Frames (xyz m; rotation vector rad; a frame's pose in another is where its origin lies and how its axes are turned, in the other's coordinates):
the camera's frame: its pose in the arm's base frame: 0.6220 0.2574 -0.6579 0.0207 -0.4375 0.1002
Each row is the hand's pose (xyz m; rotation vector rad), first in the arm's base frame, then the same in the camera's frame.
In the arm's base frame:
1: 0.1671 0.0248 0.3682 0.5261 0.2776 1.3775
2: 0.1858 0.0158 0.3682 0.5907 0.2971 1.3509
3: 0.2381 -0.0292 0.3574 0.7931 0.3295 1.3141
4: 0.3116 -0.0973 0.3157 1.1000 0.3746 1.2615
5: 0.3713 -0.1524 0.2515 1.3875 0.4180 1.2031
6: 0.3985 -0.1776 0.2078 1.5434 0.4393 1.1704
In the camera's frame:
1: 0.0037 -0.1869 1.1309 0.8127 0.6107 1.1513
2: 0.0197 -0.1977 1.1234 0.8719 0.6264 1.1120
3: 0.0581 -0.2478 1.0934 1.0654 0.6403 1.0344
4: 0.1003 -0.3229 1.0275 1.3600 0.6505 0.9208
5: 0.1218 -0.3837 0.9464 1.6352 0.6542 0.8068
6: 0.1254 -0.4115 0.8964 1.7842 0.6507 0.7446

